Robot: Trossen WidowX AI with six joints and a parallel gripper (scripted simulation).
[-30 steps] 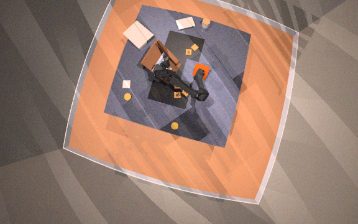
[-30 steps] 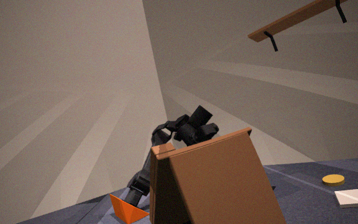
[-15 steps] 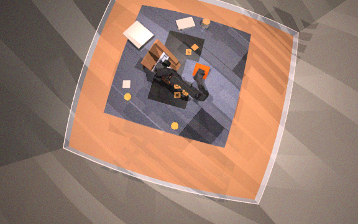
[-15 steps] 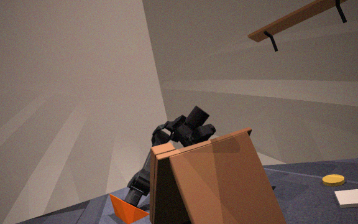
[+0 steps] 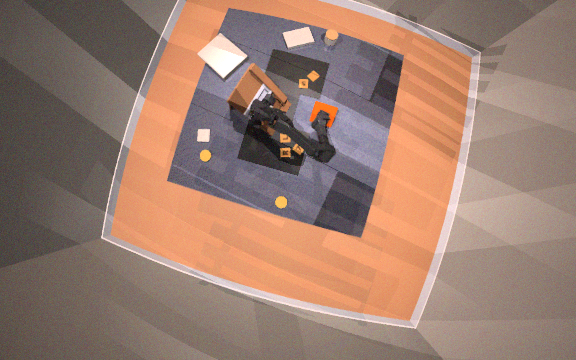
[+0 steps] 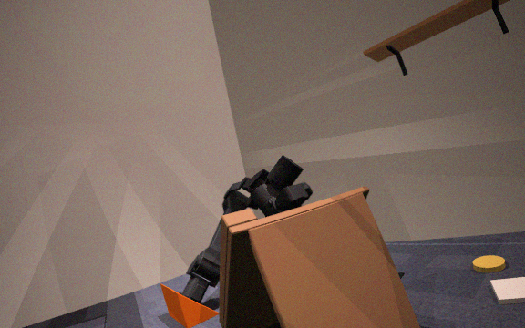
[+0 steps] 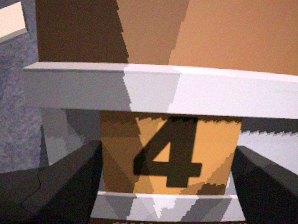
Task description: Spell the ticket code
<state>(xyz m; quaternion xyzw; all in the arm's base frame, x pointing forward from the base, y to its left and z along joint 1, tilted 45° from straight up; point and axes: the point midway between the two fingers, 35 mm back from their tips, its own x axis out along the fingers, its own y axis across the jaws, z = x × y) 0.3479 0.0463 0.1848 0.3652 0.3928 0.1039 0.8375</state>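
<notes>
Right now my gripper tip is 80 mm above the white ticket, 60 mm past it and 40 mm to the left of it. Round my gripper tip: white square (280 mm ahead, 230 mm to the left, 160 mm below); then orange tile marked 4 (right at my gripper tip); then dark mat (160 mm below, 160 mm behind, 130 mm to the right).
</notes>
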